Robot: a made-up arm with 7 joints.
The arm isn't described. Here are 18 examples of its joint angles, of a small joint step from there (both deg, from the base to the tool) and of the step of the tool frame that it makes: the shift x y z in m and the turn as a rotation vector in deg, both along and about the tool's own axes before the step.
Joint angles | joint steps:
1: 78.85 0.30 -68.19 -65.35 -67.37 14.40 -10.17 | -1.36 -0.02 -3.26 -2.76 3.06 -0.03 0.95
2: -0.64 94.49 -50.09 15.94 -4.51 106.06 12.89 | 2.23 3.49 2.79 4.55 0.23 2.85 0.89
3: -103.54 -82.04 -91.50 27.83 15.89 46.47 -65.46 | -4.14 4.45 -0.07 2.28 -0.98 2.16 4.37
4: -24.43 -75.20 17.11 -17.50 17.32 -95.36 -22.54 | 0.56 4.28 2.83 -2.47 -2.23 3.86 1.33
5: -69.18 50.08 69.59 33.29 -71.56 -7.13 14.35 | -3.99 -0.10 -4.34 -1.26 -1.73 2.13 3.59
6: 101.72 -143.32 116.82 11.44 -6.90 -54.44 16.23 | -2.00 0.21 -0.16 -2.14 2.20 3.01 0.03
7: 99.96 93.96 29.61 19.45 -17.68 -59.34 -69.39 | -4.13 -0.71 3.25 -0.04 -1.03 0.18 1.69
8: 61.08 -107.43 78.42 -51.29 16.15 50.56 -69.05 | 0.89 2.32 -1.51 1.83 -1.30 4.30 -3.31
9: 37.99 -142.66 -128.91 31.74 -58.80 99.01 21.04 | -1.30 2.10 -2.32 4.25 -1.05 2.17 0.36
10: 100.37 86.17 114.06 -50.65 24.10 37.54 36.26 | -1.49 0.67 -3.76 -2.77 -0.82 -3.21 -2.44
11: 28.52 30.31 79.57 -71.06 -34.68 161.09 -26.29 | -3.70 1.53 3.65 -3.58 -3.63 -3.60 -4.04
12: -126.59 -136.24 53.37 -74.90 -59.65 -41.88 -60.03 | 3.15 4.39 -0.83 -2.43 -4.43 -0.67 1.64
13: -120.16 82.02 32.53 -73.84 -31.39 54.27 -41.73 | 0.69 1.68 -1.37 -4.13 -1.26 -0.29 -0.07
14: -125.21 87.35 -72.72 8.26 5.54 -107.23 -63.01 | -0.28 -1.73 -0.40 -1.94 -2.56 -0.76 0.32
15: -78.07 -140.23 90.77 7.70 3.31 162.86 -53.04 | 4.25 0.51 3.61 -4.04 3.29 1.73 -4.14
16: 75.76 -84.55 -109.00 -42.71 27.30 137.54 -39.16 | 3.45 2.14 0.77 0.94 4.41 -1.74 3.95
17: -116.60 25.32 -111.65 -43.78 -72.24 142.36 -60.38 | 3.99 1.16 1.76 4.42 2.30 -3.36 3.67
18: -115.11 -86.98 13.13 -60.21 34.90 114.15 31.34 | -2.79 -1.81 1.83 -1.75 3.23 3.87 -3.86
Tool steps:
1: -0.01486 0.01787 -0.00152 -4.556 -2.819 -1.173
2: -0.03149 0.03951 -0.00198 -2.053 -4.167 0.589
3: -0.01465 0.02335 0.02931 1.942 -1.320 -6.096
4: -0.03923 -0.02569 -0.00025 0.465 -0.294 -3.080
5: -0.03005 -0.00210 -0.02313 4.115 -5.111 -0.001
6: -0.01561 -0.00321 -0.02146 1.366 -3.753 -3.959
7: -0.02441 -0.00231 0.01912 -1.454 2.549 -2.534
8: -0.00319 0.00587 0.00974 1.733 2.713 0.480
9: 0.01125 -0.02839 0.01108 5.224 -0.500 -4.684
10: -0.03079 0.02239 0.03316 -5.648 -2.267 2.661
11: 0.04460 0.01094 -0.01990 -7.756 9.916 -1.830
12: 0.01788 -0.05020 0.01426 1.395 -2.555 5.047
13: 0.00353 0.01300 0.00799 -1.693 -0.484 1.808
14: -0.00090 0.00004 0.00302 -1.460 -1.447 -2.227
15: 0.02197 0.04505 -0.03740 -3.387 2.350 11.178
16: -0.00246 -0.03570 0.01190 2.415 -3.564 -0.944
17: 0.00056 0.00100 0.00436 -0.985 -2.583 0.847
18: 0.01113 -0.05353 0.00925 2.172 -0.955 0.894
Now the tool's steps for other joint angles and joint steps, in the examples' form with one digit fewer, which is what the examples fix.
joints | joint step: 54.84 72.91 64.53 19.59 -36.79 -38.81 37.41 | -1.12 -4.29 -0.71 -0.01 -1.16 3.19 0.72
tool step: -0.0146 -0.0111 -0.0054 2.89 -4.21 1.67
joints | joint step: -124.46 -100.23 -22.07 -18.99 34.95 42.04 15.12 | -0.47 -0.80 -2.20 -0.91 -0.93 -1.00 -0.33
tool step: -0.0195 -0.0107 -0.0002 -0.17 0.29 -1.74
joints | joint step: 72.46 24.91 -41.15 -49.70 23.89 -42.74 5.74 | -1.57 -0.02 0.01 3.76 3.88 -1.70 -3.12
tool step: 0.0236 0.0083 -0.0042 -5.00 3.81 3.51
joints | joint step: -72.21 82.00 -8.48 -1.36 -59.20 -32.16 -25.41 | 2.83 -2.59 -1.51 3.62 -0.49 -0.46 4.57
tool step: -0.0068 -0.0159 -0.0295 10.01 -2.20 -2.96
